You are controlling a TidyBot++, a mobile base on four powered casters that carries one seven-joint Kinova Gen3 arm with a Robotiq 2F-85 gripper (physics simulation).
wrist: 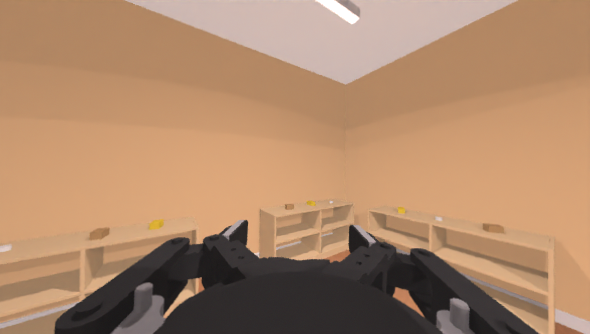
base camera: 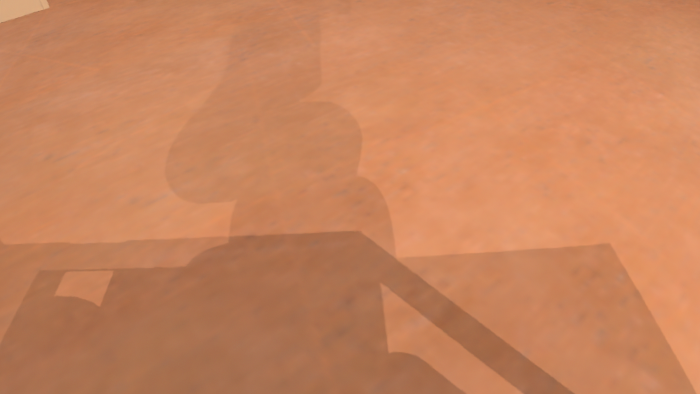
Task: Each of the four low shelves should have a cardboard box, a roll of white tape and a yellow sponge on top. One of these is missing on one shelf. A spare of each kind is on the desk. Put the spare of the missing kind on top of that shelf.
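Places are measured from the arm's base along level axes (x up, y back, z right), in metres.
Pixels of known places: gripper, fingertip midpoint: [wrist: 298, 233].
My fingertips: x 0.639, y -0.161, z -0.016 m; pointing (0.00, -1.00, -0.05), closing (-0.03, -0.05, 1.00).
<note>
For each thing: its top centre in the pictures, then the offset to it from my fingertips. "spot": a spot on its surface instead. Level surfaces: height alone.
- left shelf, surface height: dx -0.425 m
- white tape, top centre: [wrist: 3, 246] dx -0.401, dy -0.758, dz -1.698 m
- cardboard box, top centre: [wrist: 99, 229] dx -0.375, dy -0.971, dz -1.382 m
- yellow sponge, top centre: [wrist: 156, 221] dx -0.380, dy -1.189, dz -1.172 m
- reddish floor, surface height: dx -1.035 m
- pale wood-coloured corner, surface spot: [base camera: 22, 7] spot: dx -1.011, dy -1.165, dz -0.896 m
In the wrist view, my gripper [wrist: 298, 233] is open and empty, facing three low wooden shelves some way off. The left shelf [wrist: 50, 244] bears white tape [wrist: 5, 247] at the view's edge, a cardboard box [wrist: 99, 233] and a yellow sponge [wrist: 156, 224]. The corner shelf [wrist: 267, 232] bears a box [wrist: 289, 206], a sponge [wrist: 311, 203] and a small white tape roll [wrist: 331, 202]. The right shelf [wrist: 465, 228] bears a sponge [wrist: 401, 210], tape [wrist: 438, 218] and a box [wrist: 493, 228]. The fourth shelf and the desk do not show.
Two orange walls meet behind the corner shelf, and a lamp [wrist: 340, 10] hangs from the ceiling. In the base camera view, shadows of the arm and base lie on the reddish floor [base camera: 500, 150]. A pale wood-coloured corner [base camera: 22, 7] shows at the top left.
</note>
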